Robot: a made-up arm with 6 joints.
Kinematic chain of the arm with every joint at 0, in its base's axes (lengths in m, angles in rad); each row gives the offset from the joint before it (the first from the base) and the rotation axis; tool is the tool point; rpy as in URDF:
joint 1: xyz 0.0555 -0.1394 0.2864 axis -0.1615 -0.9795 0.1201
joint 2: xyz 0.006 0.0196 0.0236 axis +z
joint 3: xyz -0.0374 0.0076 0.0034 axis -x
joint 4: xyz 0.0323 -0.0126 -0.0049 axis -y
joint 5: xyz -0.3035 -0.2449 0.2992 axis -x
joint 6: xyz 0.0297 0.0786 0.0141 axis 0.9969 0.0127 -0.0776
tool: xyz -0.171 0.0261 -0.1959 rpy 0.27 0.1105 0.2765
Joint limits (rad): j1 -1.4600..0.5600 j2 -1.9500..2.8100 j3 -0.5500..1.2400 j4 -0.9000..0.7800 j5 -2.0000..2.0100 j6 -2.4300..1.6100
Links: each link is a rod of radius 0.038 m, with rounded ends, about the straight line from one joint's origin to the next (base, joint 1, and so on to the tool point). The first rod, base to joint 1, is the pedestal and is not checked.
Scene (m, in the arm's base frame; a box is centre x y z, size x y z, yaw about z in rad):
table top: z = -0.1
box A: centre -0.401 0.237 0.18 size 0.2 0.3 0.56 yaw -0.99
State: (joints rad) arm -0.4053 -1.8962 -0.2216 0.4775 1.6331 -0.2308
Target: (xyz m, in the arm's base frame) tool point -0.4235 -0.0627 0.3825
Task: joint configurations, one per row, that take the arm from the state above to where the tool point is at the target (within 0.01 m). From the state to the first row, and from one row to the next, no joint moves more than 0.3 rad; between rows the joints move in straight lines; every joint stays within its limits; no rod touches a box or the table.
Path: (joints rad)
1: -0.5697 -1.7628 -0.0359 0.4149 1.3550 0.0024
2: -0.7342 -1.6294 0.1498 0.3523 1.0769 0.2356
3: -0.8986 -1.4961 0.3355 0.2897 0.7987 0.4688
4: -1.0631 -1.3627 0.5212 0.2270 0.5206 0.7020
5: -1.2275 -1.2293 0.7068 0.1644 0.2425 0.9352
6: -1.3920 -1.0959 0.8925 0.1018 -0.0356 1.1684
7: -1.1873 -1.0091 0.7359 0.2714 0.2101 1.0162
8: -0.9827 -0.9222 0.5794 0.4409 0.4559 0.8639
9: -0.7781 -0.8354 0.4228 0.6105 0.7016 0.7117
10: -0.5734 -0.7485 0.2662 0.7800 0.9473 0.5595

